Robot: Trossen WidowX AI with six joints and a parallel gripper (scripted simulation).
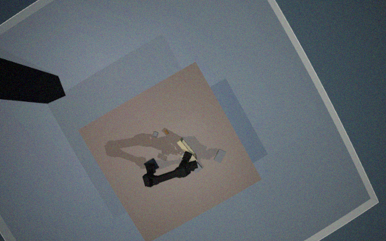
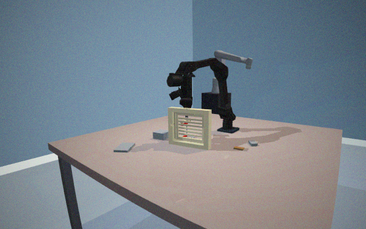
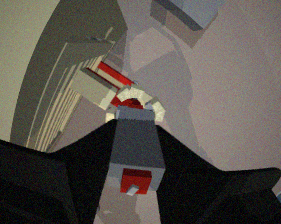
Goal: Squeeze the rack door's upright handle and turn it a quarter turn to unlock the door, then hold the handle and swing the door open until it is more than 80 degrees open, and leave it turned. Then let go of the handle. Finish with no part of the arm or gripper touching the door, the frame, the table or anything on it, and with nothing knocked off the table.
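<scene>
Now: the handle 10 mm to the left of my gripper tip and 20 mm below it. From my gripper tip the other things lie so: orange block 80 mm behind, 280 mm to the left, 130 mm below; flat grey plate 300 mm ahead, 120 mm to the right, 130 mm below.
</scene>
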